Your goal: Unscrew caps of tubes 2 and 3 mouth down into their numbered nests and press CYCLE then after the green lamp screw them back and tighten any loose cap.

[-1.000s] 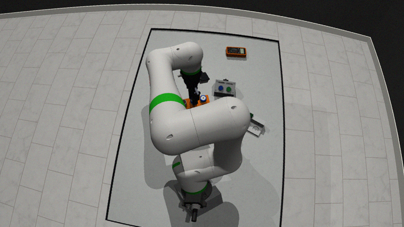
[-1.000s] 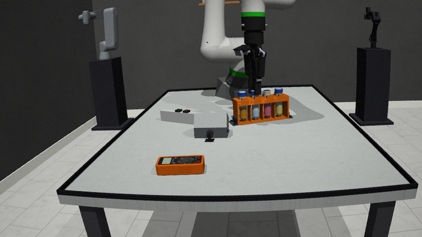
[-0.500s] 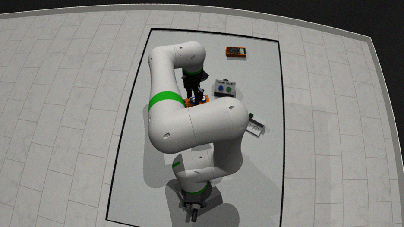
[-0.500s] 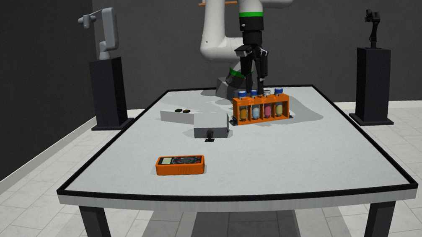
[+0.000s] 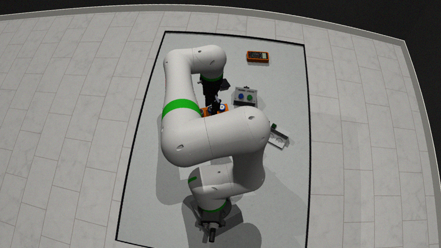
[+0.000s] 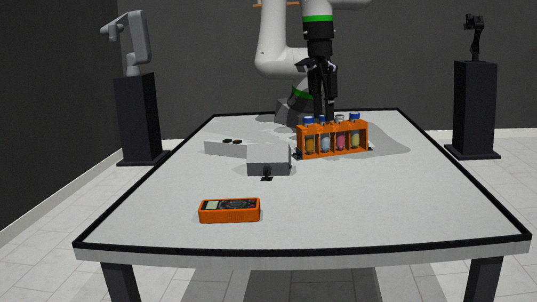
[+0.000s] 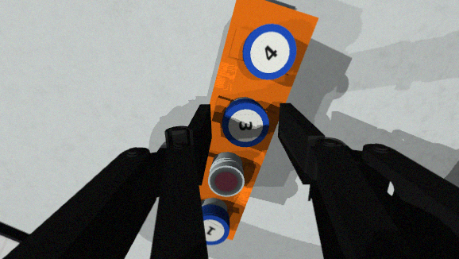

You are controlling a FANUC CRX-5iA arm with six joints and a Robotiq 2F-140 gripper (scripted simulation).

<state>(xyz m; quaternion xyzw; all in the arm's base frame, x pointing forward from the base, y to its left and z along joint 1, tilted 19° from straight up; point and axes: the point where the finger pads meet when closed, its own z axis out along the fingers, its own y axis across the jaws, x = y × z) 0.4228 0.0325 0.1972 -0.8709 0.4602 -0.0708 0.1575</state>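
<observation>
The cap 3 lies 30 mm below my hand. Round my hand: blue key (130 mm ahead, 140 mm to the right, 80 mm below); cap 1 (30 mm behind, 100 mm to the left, 30 mm below); cap 4 (20 mm ahead, 50 mm to the right, 30 mm below).
</observation>
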